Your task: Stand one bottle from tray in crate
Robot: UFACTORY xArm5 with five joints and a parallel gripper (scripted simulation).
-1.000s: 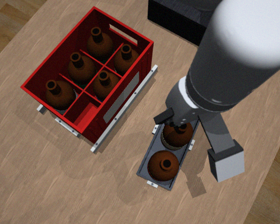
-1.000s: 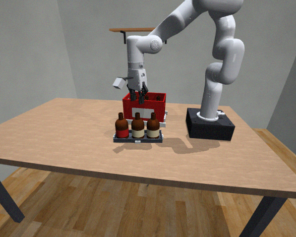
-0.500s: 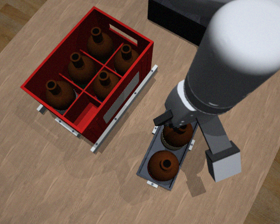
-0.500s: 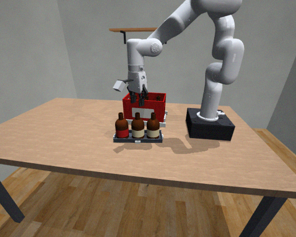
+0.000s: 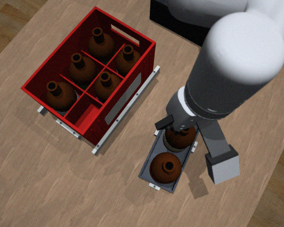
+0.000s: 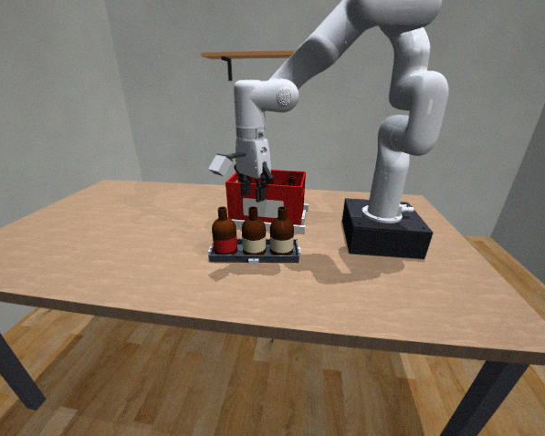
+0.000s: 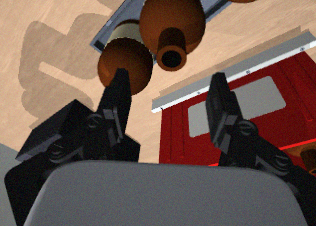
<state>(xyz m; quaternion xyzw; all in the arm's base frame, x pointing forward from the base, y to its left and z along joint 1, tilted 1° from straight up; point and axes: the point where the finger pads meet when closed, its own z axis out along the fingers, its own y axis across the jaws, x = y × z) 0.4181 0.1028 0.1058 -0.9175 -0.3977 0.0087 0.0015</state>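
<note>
The grey tray lies 200 mm below my hand. From my hand the other things lie so: red crate 260 mm to the right, 130 mm below, 30 mm behind.
</note>
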